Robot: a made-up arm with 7 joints.
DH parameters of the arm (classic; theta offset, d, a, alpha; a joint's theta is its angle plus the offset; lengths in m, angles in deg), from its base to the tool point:
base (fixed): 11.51 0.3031 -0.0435 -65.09
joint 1: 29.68 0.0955 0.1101 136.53
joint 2: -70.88 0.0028 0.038 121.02
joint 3: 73.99 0.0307 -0.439 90
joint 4: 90 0.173 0.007 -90
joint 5: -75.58 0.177 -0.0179 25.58
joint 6: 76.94 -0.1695 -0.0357 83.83
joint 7: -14.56 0 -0.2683 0
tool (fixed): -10.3 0.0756 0 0
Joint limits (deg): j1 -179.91..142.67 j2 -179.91..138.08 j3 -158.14..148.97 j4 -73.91..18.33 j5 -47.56..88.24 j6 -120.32..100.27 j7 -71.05..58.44
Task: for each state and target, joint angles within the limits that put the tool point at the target. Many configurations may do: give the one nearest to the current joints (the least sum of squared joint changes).
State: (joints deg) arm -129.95 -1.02 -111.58 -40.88 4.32 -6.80 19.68
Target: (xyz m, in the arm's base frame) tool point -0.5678 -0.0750 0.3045
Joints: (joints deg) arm -122.63 -5.71 -130.03 -44.64 0.28 -15.74 15.83
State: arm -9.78 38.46 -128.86 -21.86 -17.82 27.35 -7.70
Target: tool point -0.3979 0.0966 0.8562
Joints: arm -29.95 18.09 -107.41 -32.50 -17.06 49.65 -33.10
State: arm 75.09 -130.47 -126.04 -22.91 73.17 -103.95 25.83
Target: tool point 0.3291 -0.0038 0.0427
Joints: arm 67.87 -126.20 -139.83 -12.23 50.66 -113.10 42.77
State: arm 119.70 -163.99 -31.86 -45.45 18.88 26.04 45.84
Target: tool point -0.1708 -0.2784 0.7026
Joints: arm 128.99 -162.38 -55.29 -57.98 8.21 6.38 35.34
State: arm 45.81 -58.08 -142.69 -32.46 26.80 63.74 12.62
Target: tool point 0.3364 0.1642 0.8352
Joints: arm 15.72 -45.84 -151.86 -15.40 23.14 80.02 -11.82
